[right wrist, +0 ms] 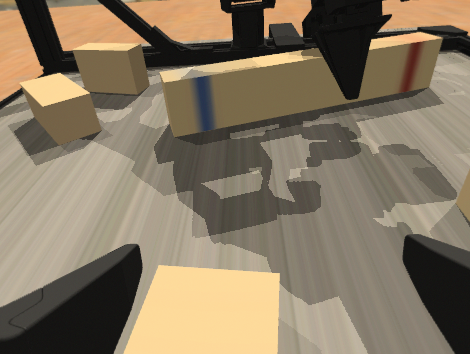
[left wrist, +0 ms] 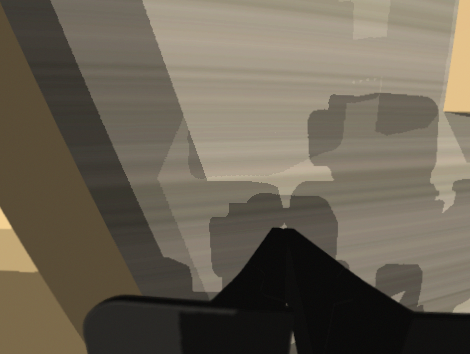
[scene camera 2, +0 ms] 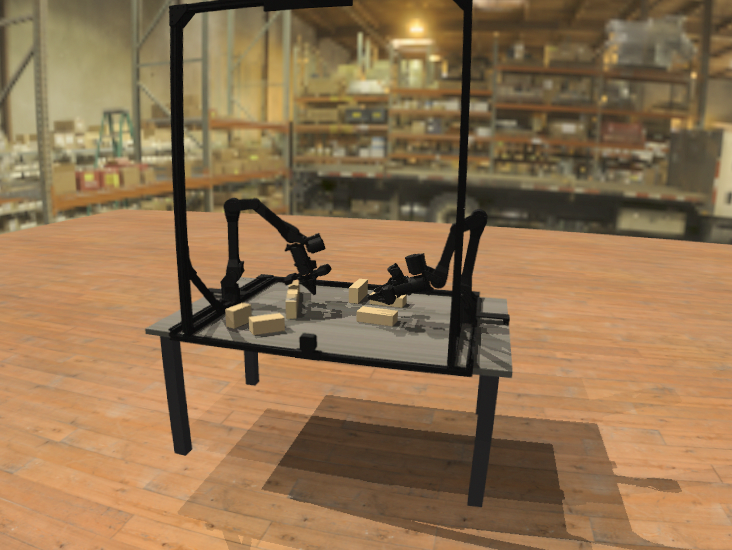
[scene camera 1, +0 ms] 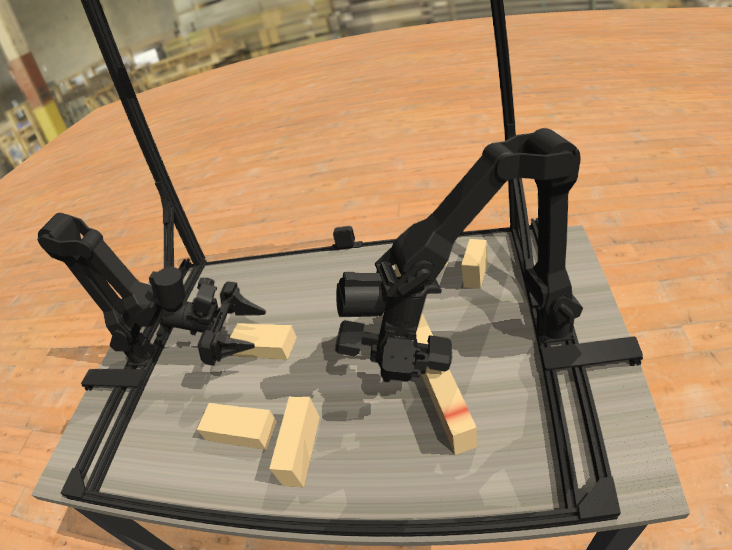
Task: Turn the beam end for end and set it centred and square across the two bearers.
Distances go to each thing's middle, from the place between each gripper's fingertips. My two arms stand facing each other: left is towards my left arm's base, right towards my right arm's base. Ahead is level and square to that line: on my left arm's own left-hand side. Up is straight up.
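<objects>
Here is my left gripper, 10 mm above the beam (scene camera 1: 458, 424), 80 mm to the right of it and 30 mm past it. Counted from my right hand, the beam is 6 cm below, 7 cm ahead of it and 33 cm to the left of it. Going by its middle, the beam is nearer to my left gripper than to my right hand.
</objects>
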